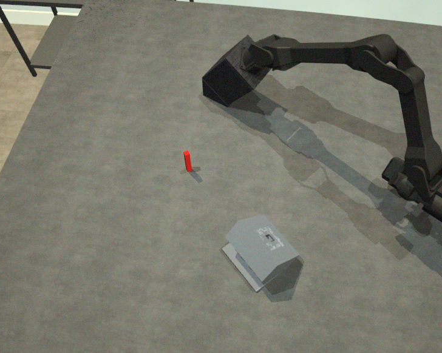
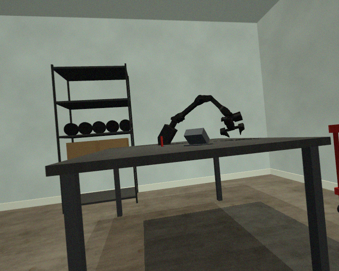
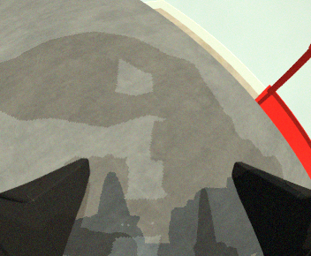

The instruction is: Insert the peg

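Right now the red peg is 10 mm behind my hand, 600 mm to the right of it and 10 mm below it.
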